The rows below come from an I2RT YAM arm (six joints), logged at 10 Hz.
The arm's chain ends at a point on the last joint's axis. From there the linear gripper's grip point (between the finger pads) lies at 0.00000 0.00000 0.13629 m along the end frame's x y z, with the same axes.
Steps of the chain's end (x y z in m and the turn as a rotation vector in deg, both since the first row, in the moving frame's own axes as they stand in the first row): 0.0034 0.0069 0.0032 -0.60 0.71 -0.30; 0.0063 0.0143 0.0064 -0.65 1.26 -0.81; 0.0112 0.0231 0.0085 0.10 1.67 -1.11; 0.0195 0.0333 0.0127 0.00 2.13 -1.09; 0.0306 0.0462 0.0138 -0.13 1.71 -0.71; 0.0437 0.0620 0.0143 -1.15 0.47 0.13; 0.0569 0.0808 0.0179 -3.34 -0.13 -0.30; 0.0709 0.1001 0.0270 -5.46 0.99 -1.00; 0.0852 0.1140 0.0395 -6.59 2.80 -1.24
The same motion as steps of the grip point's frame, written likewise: 0.0051 0.0083 0.0032 -0.60 0.71 -0.30; 0.0093 0.0158 0.0064 -0.65 1.26 -0.81; 0.0152 0.0228 0.0084 0.10 1.67 -1.11; 0.0246 0.0333 0.0126 0.00 2.13 -1.09; 0.0347 0.0465 0.0137 -0.13 1.71 -0.71; 0.0448 0.0647 0.0143 -1.15 0.47 0.13; 0.0566 0.0887 0.0177 -3.34 -0.13 -0.30; 0.0734 0.1130 0.0264 -5.46 0.99 -1.00; 0.0920 0.1296 0.0384 -6.59 2.80 -1.24
